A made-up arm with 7 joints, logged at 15 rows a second.
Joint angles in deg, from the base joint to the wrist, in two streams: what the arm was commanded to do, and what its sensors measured. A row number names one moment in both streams.
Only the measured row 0 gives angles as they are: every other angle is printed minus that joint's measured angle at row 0.
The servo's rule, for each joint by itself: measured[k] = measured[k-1] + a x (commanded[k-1-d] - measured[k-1]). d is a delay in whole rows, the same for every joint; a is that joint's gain. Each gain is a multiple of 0.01, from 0.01 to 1. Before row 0 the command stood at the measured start. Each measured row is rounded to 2 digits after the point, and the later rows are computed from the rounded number. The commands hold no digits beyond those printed.
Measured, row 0:
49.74, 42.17, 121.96, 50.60, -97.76, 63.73, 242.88
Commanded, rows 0 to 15:
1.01, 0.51, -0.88, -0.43, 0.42, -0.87, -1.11
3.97, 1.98, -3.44, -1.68, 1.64, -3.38, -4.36
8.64, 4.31, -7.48, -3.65, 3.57, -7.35, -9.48
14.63, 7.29, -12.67, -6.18, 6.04, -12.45, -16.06
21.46, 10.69, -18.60, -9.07, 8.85, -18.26, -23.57
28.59, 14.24, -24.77, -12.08, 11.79, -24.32, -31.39
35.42, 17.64, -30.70, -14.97, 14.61, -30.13, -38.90
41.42, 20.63, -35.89, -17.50, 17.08, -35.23, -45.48
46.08, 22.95, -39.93, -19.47, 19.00, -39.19, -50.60
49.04, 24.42, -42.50, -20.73, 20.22, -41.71, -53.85
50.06, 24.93, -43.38, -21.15, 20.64, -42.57, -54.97
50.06, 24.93, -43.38, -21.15, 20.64, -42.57, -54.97
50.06, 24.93, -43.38, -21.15, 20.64, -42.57, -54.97
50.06, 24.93, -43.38, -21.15, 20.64, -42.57, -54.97
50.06, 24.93, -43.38, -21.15, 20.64, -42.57, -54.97
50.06, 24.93, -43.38, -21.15, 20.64, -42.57, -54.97
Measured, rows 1 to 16:
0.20, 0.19, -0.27, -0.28, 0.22, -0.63, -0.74
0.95, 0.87, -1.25, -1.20, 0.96, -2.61, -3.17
2.49, 2.18, -3.18, -2.82, 2.32, -6.02, -7.40
4.92, 4.12, -6.12, -5.04, 4.25, -10.65, -13.20
8.23, 6.62, -9.99, -7.70, 6.64, -16.13, -20.15
12.30, 9.52, -14.57, -10.59, 9.32, -22.03, -27.68
16.92, 12.61, -19.57, -13.48, 12.07, -27.86, -35.20
21.82, 15.66, -24.63, -16.13, 14.68, -33.17, -42.09
26.67, 18.43, -29.37, -18.33, 16.93, -37.50, -47.79
31.14, 20.71, -33.44, -19.91, 18.64, -40.53, -51.85
34.92, 22.31, -36.52, -20.73, 19.68, -42.00, -53.94
37.95, 23.31, -38.65, -21.01, 20.18, -42.41, -54.63
40.37, 23.93, -40.12, -21.10, 20.42, -42.53, -54.86
42.31, 24.31, -41.13, -21.13, 20.53, -42.56, -54.93
43.86, 24.55, -41.83, -21.14, 20.59, -42.57, -54.96
45.10, 24.69, -42.31, -21.15, 20.62, -42.57, -54.97
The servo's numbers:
d 0
a 0.20 0.38 0.31 0.66 0.52 0.72 0.67

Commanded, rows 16 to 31:
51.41, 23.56, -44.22, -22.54, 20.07, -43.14, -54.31
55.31, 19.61, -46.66, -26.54, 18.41, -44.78, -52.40
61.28, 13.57, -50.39, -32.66, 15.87, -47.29, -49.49
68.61, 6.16, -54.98, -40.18, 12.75, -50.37, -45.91
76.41, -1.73, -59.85, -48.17, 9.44, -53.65, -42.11
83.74, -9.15, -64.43, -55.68, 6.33, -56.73, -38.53
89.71, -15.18, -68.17, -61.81, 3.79, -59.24, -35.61
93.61, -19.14, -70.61, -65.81, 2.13, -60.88, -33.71
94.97, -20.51, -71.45, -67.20, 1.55, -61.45, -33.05
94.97, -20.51, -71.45, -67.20, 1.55, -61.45, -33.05
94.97, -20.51, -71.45, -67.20, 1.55, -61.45, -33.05
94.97, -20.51, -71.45, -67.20, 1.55, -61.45, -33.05
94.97, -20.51, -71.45, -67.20, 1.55, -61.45, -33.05
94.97, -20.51, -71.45, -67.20, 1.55, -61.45, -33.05
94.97, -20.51, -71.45, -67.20, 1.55, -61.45, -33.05
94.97, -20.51, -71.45, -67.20, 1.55, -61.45, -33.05
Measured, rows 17 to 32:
46.36, 24.26, -42.90, -22.07, 20.33, -42.98, -54.53
48.15, 22.49, -44.07, -25.02, 19.33, -44.28, -53.10
50.78, 19.10, -46.03, -30.06, 17.53, -46.45, -50.68
54.35, 14.18, -48.80, -36.74, 15.04, -49.27, -47.48
58.76, 8.13, -52.23, -44.28, 12.13, -52.42, -43.88
63.76, 1.56, -56.01, -51.80, 9.11, -55.52, -40.30
68.95, -4.80, -59.78, -58.41, 6.34, -58.20, -37.16
73.88, -10.25, -63.14, -63.29, 4.15, -60.13, -34.85
78.10, -14.15, -65.72, -65.87, 2.80, -61.08, -33.64
81.47, -16.57, -67.50, -66.75, 2.15, -61.35, -33.24
84.17, -18.07, -68.72, -67.05, 1.84, -61.42, -33.11
86.33, -19.00, -69.57, -67.15, 1.69, -61.44, -33.07
88.06, -19.57, -70.15, -67.18, 1.62, -61.45, -33.06
89.44, -19.93, -70.55, -67.19, 1.58, -61.45, -33.05
90.55, -20.15, -70.83, -67.20, 1.56, -61.45, -33.05
91.43, -20.29, -71.02, -67.20, 1.55, -61.45, -33.05

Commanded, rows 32 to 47:
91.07, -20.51, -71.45, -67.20, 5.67, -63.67, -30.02
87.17, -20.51, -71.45, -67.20, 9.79, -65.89, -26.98
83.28, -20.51, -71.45, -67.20, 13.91, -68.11, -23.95
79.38, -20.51, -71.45, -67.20, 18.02, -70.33, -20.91
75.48, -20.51, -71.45, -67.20, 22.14, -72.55, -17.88
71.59, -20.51, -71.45, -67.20, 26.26, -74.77, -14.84
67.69, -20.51, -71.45, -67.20, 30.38, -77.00, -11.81
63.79, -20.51, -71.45, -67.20, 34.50, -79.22, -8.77
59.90, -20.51, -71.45, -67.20, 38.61, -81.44, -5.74
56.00, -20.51, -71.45, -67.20, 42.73, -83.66, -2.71
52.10, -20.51, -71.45, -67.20, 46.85, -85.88, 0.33
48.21, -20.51, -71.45, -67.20, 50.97, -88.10, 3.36
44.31, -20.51, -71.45, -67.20, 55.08, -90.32, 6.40
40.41, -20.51, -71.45, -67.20, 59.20, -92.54, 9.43
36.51, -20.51, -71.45, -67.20, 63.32, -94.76, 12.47
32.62, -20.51, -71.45, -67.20, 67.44, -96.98, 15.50
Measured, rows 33 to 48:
91.36, -20.37, -71.15, -67.20, 3.69, -63.05, -31.02
90.52, -20.42, -71.24, -67.20, 6.86, -65.09, -28.31
89.07, -20.45, -71.31, -67.20, 10.53, -67.26, -25.39
87.13, -20.47, -71.35, -67.20, 14.42, -69.47, -22.39
84.80, -20.49, -71.38, -67.20, 18.43, -71.69, -19.37
82.16, -20.50, -71.40, -67.20, 22.50, -73.91, -16.33
79.27, -20.50, -71.42, -67.20, 26.60, -76.13, -13.30
76.17, -20.50, -71.43, -67.20, 30.71, -78.35, -10.26
72.92, -20.50, -71.44, -67.20, 34.82, -80.57, -7.23
69.54, -20.50, -71.44, -67.20, 38.93, -82.79, -4.20
66.05, -20.50, -71.44, -67.20, 43.05, -85.01, -1.16
62.48, -20.50, -71.44, -67.20, 47.17, -87.23, 1.87
58.85, -20.50, -71.44, -67.20, 51.28, -89.45, 4.91
55.16, -20.50, -71.44, -67.20, 55.40, -91.67, 7.94
51.43, -20.50, -71.44, -67.20, 59.52, -93.89, 10.98
47.67, -20.50, -71.44, -67.20, 63.64, -96.11, 14.01

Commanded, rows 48 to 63:
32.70, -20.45, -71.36, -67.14, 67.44, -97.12, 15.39
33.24, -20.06, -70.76, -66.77, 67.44, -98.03, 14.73
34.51, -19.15, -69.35, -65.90, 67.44, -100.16, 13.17
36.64, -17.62, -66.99, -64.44, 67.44, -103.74, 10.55
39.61, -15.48, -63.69, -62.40, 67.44, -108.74, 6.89
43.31, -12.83, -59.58, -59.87, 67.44, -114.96, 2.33
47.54, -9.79, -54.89, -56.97, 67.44, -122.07, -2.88
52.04, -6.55, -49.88, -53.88, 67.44, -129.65, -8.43
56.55, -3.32, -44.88, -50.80, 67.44, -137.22, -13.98
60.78, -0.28, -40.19, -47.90, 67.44, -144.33, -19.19
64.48, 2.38, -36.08, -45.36, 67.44, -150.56, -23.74
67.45, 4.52, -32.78, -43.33, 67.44, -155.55, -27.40
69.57, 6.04, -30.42, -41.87, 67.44, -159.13, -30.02
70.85, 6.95, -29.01, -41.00, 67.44, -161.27, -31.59
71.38, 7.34, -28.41, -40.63, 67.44, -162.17, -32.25
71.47, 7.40, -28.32, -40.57, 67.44, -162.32, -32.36
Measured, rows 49 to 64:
44.68, -20.48, -71.42, -67.16, 65.62, -96.84, 14.93
42.39, -20.32, -71.22, -66.90, 66.57, -97.70, 14.80
40.81, -19.88, -70.64, -66.24, 67.02, -99.47, 13.71
39.98, -19.02, -69.51, -65.05, 67.24, -102.54, 11.59
39.91, -17.67, -67.71, -63.30, 67.34, -107.00, 8.44
40.59, -15.83, -65.19, -61.04, 67.39, -112.73, 4.35
41.98, -13.53, -62.00, -58.35, 67.42, -119.45, -0.49
43.99, -10.88, -58.24, -55.40, 67.43, -126.79, -5.81
46.50, -8.01, -54.10, -52.36, 67.44, -134.30, -11.28
49.36, -5.07, -49.79, -49.42, 67.44, -141.52, -16.58
52.38, -2.24, -45.54, -46.74, 67.44, -148.03, -21.38
55.39, 0.33, -41.58, -44.49, 67.44, -153.44, -25.41
58.23, 2.50, -38.12, -42.76, 67.44, -157.54, -28.50
60.75, 4.19, -35.30, -41.60, 67.44, -160.23, -30.57
62.88, 5.39, -33.16, -40.96, 67.44, -161.63, -31.70
64.60, 6.15, -31.66, -40.70, 67.44, -162.13, -32.14

